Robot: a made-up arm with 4 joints.
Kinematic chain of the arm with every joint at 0, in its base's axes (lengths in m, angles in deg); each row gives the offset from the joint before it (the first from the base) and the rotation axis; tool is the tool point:
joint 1: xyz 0 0 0.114 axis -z
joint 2: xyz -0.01 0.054 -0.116 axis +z
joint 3: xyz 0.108 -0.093 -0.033 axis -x
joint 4: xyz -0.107 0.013 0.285 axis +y
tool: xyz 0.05 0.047 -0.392
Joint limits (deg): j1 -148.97..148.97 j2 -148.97..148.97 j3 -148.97..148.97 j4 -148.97..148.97
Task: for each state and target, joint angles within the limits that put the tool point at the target. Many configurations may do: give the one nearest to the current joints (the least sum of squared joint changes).
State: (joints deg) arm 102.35 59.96 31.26 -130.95
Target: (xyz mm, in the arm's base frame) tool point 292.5 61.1 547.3
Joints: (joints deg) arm 108.93 86.42 17.64 -143.57
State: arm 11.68 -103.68 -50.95 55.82
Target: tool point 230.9 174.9 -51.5
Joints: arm 38.66 -116.46 -11.31 44.70
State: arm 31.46 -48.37 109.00 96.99
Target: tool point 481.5 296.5 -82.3
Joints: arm 45.49 -57.52 88.47 125.74
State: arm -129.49 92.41 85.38 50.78
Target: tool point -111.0 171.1 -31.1
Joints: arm -134.31 91.83 123.74 22.19
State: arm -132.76 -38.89 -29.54 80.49
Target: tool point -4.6 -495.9 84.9
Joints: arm -118.90 -58.13 -71.12 84.12
